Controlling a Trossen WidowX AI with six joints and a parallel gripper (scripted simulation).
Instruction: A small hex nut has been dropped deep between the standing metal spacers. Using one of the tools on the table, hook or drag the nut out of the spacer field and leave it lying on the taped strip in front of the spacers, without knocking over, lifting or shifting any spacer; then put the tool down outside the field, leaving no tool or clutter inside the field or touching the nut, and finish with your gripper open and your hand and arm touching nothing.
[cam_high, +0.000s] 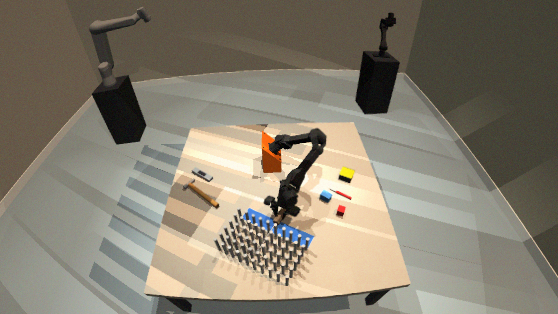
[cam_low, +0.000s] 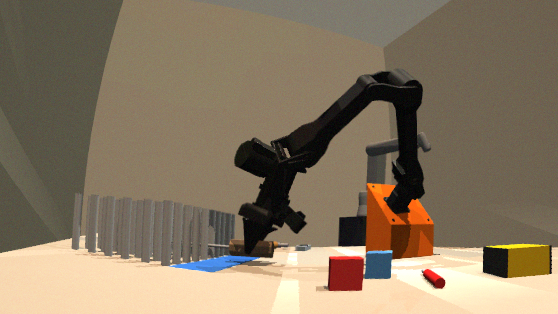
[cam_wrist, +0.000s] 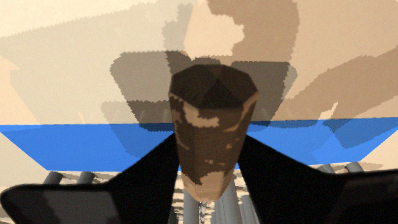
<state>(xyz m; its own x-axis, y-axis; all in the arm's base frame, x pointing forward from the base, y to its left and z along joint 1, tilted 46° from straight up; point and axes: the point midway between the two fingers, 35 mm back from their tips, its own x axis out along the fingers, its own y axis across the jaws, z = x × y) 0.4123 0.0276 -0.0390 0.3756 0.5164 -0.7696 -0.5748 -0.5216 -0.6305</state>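
The blue taped strip is 40 mm ahead of my gripper tip, 20 mm to the right of it and 20 mm below it. Also, from my gripper tip: red cube 340 mm to the left, 10 mm ahead; then red screwdriver 360 mm to the left, 140 mm behind, 10 mm below; then blue cube 280 mm to the left, 110 mm behind.
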